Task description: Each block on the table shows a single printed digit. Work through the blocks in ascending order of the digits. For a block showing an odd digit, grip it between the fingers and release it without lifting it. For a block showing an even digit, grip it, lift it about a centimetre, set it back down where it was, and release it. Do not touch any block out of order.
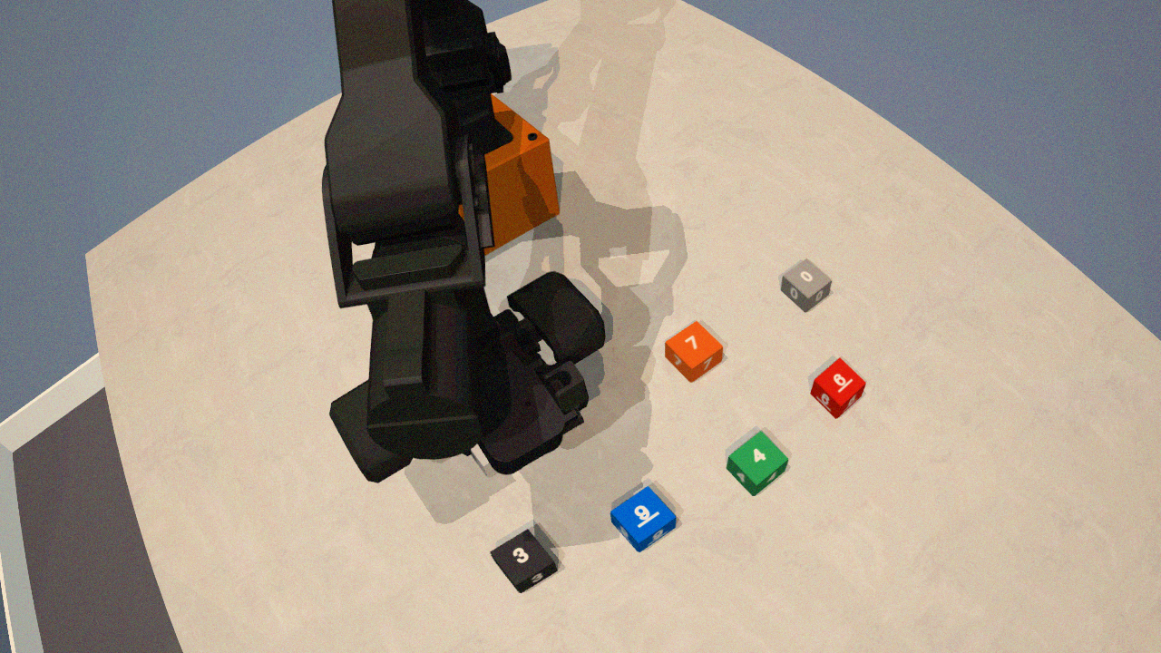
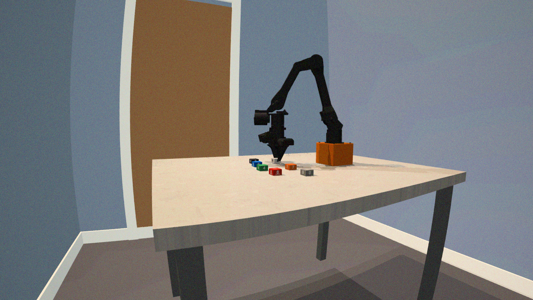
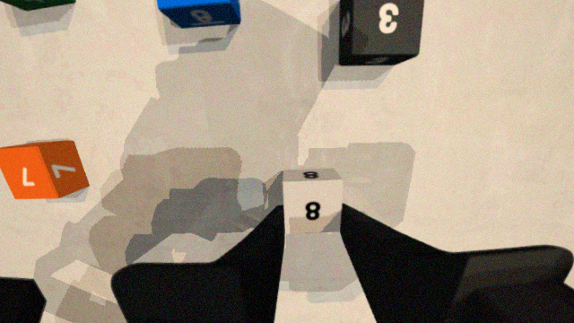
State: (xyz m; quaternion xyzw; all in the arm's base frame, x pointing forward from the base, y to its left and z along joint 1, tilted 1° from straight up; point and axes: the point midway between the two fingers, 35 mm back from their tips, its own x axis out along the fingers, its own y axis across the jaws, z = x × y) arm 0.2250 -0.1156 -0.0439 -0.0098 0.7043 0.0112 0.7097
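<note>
Right now my gripper tip is 12 cm short of the blue 9 block and 6 cm to the right of it. Round my gripper tip: black 3 block: 10 cm ahead, 3 cm to the right; orange 7 block: 17 cm to the left, 3 cm ahead; white block: 1 cm ahead.
</note>
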